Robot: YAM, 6 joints.
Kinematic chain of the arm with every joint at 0, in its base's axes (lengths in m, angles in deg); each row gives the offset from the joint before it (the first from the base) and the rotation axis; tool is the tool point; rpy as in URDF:
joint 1: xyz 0 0 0.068 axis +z
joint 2: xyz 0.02 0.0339 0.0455 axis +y
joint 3: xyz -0.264 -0.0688 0 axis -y
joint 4: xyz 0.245 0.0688 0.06 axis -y
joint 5: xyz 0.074 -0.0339 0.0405 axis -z
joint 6: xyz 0.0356 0 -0.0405 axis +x
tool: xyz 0 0 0 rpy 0 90 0
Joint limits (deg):
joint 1: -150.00..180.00
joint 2: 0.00..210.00
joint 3: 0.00..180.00
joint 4: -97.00..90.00
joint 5: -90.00..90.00
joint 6: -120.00..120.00
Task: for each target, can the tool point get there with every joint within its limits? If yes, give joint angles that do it. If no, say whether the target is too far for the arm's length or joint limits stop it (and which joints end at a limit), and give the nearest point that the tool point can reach.
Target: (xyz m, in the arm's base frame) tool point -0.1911 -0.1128 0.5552
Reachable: yes | joints 36.24 33.60 133.24 -60.67 -38.26 -37.13
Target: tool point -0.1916 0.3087 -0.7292
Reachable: no: too far | nearest point -0.1615 0.2602 -0.3757 | short by 0.358 m
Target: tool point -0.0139 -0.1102 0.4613
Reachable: yes | joints -113.22 54.64 89.43 -72.71 -59.64 -93.07
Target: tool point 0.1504 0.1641 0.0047
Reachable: yes | joints 47.82 142.20 61.02 -78.67 1.94 -49.31
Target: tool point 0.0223 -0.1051 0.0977
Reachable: yes | joints -89.58 74.52 17.77 -49.57 -37.16 100.25
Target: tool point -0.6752 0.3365 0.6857
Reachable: no: too far | nearest point -0.4598 0.2291 0.4981 | short by 0.305 m
